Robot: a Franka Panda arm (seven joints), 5 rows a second.
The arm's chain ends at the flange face. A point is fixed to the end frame.
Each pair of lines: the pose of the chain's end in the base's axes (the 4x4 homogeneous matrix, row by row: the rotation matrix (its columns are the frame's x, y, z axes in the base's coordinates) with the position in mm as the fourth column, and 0 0 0 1 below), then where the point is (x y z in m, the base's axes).
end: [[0.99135 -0.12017 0.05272 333.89], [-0.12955 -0.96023 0.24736 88.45], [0.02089 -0.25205 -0.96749 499.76], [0 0 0 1]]
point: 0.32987 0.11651 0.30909
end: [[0.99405 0.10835 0.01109 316.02], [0.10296 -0.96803 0.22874 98.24], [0.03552 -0.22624 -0.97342 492.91], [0 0 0 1]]
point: 0.30895 0.11987 0.30149
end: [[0.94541 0.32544 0.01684 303.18], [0.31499 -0.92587 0.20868 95.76], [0.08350 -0.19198 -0.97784 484.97], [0 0 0 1]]
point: 0.30246 0.11201 0.29289
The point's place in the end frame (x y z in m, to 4 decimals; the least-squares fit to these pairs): -0.0116 0.0216 0.1912
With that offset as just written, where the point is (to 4 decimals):
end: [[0.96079 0.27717 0.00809 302.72], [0.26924 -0.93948 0.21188 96.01], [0.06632 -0.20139 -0.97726 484.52], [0 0 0 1]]
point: 0.2991 0.1131 0.2925
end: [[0.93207 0.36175 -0.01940 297.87], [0.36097 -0.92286 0.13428 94.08], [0.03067 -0.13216 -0.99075 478.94], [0 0 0 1]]
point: 0.2912 0.0956 0.2863
